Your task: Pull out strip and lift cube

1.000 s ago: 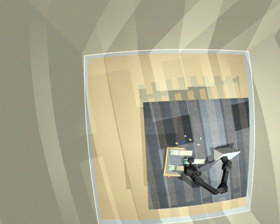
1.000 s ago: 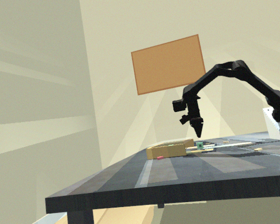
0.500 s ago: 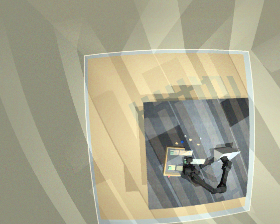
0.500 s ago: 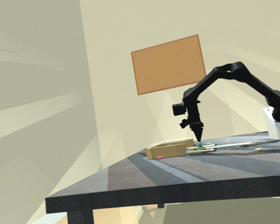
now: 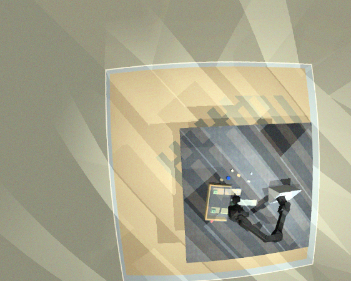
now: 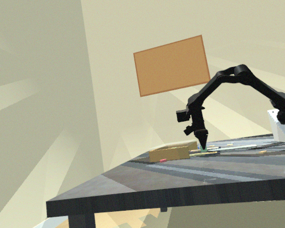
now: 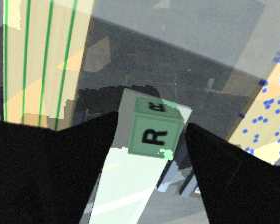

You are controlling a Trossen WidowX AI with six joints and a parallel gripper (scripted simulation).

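The pale strip lies 110 mm behind my gripper tip, 10 mm to the left of it and 10 mm below it. The rest, counted from my gripper tip: pink piece 180 mm ahead, 170 mm to the left, 10 mm below.
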